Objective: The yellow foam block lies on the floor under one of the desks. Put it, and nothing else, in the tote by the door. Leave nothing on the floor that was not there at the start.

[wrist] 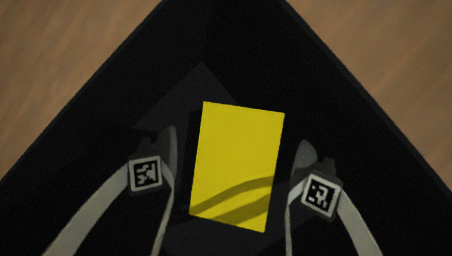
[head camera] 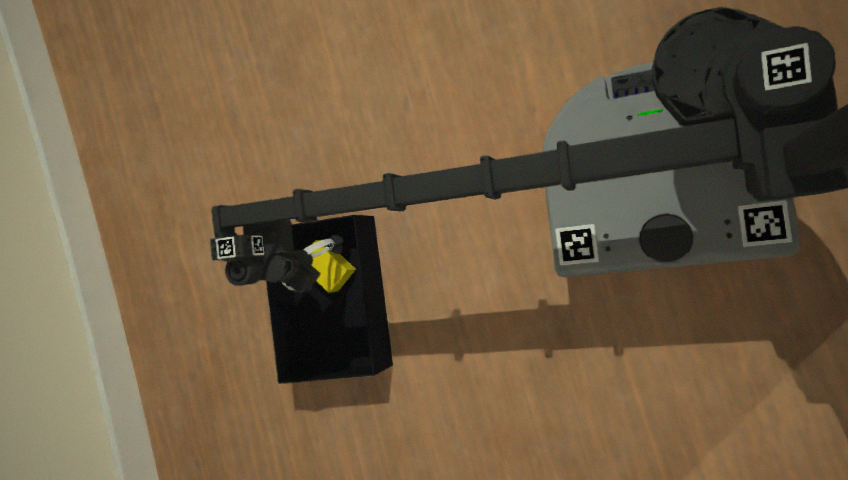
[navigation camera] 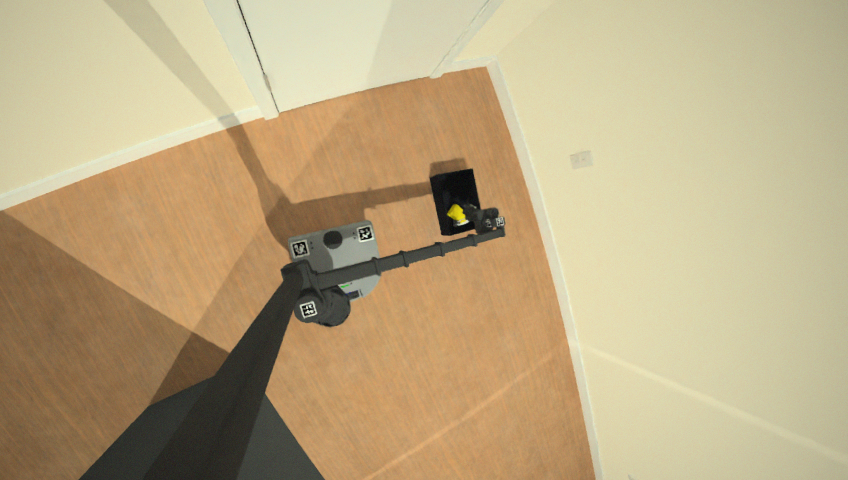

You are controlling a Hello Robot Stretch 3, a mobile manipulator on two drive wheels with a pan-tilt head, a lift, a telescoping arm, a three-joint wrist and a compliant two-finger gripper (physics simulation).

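Frame: origin at the robot's base, x ahead, y left, z up, level; millimetres.
Seen in the pictures: gripper, between the fingertips: (head camera: 321, 264) (navigation camera: 460, 215); robot's base, origin of its link: (head camera: 662, 236) (navigation camera: 332, 238).
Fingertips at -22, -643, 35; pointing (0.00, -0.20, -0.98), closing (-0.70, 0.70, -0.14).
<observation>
Offsets run from my fingertips to a thing's middle, as dx, dy, dz.
The yellow foam block {+5, +8, -10} (head camera: 336, 272) (navigation camera: 457, 212) (wrist: 236, 160) is inside the black tote {+68, +13, +15} (head camera: 381, 297) (navigation camera: 437, 205) (wrist: 345, 95), near one end of it. My gripper (wrist: 235, 151) is open above the tote. In the wrist view its two fingers stand on either side of the block, with a dark gap between each finger and the block. The block's face is turned up to the wrist camera and lies a little askew. The wrist hides part of the block in the head view. Its contact with the tote's floor does not show.
My arm (head camera: 440, 178) (navigation camera: 419, 254) reaches out from the base (head camera: 618, 208) (navigation camera: 351, 243), across one end of the tote. A white door (navigation camera: 345, 47) stands beyond the tote. A wall with a pale baseboard (head camera: 77, 226) (navigation camera: 538, 208) runs close beside the tote and wrist.
</observation>
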